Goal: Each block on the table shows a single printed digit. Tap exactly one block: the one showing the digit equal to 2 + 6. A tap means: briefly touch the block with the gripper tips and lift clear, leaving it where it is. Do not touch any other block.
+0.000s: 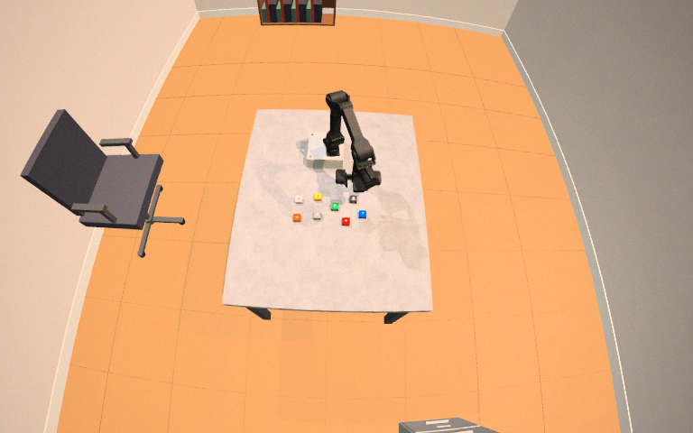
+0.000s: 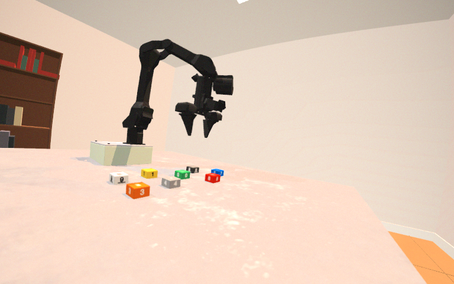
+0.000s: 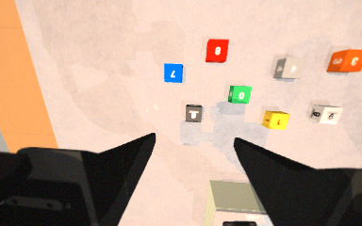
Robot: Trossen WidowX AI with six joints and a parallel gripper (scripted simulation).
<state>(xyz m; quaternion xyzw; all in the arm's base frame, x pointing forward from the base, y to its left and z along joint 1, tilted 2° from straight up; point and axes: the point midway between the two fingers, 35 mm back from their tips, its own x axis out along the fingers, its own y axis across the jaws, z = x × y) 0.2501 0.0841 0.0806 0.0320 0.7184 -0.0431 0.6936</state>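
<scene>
Now: the red block 11 cm ahead of my gripper tip, 5 cm to the right of it and 12 cm below it. Round my gripper tip: black block 12 cm below; blue block 8 cm ahead, 3 cm to the left, 12 cm below; green 0 block 3 cm ahead, 9 cm to the right, 12 cm below.
</scene>
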